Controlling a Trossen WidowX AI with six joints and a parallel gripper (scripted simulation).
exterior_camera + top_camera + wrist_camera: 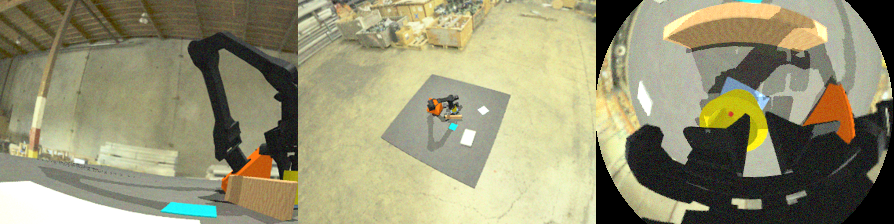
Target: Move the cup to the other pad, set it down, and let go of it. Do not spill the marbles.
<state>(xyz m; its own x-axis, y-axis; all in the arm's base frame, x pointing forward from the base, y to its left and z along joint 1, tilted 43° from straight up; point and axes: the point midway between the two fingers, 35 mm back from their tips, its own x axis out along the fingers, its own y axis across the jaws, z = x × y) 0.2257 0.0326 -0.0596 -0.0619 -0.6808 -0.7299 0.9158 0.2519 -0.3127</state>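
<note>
The light blue pad lies 30 mm ahead of my gripper tip, 10 mm to the left of it and 40 mm below it. Also, from my gripper tip: cyan pad 100 mm ahead, 220 mm to the right, 40 mm below; wooden block 60 mm ahead, 100 mm to the right, 20 mm below; yellow cup 20 mm ahead, 10 mm to the left.
</note>
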